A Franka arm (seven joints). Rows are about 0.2 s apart.
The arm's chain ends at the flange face. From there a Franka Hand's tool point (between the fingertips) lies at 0.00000 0.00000 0.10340 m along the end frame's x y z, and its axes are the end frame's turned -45 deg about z.
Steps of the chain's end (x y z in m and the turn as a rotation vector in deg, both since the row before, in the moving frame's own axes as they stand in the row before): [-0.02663, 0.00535, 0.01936, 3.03, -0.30, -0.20]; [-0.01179, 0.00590, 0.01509, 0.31, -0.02, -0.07]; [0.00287, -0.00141, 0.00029, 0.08, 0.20, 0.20]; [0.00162, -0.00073, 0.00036, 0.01, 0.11, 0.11]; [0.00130, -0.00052, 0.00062, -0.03, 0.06, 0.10]
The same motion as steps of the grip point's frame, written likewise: [-0.01914, -0.01930, 0.01921, 2.35, 1.93, -0.20]; [-0.01214, -0.00459, 0.01509, 0.23, 0.21, -0.07]; [0.00338, 0.00119, 0.00029, -0.08, 0.20, 0.20]; [0.00181, 0.00076, 0.00036, -0.07, 0.08, 0.11]; [0.00133, 0.00067, 0.00062, -0.06, 0.02, 0.10]
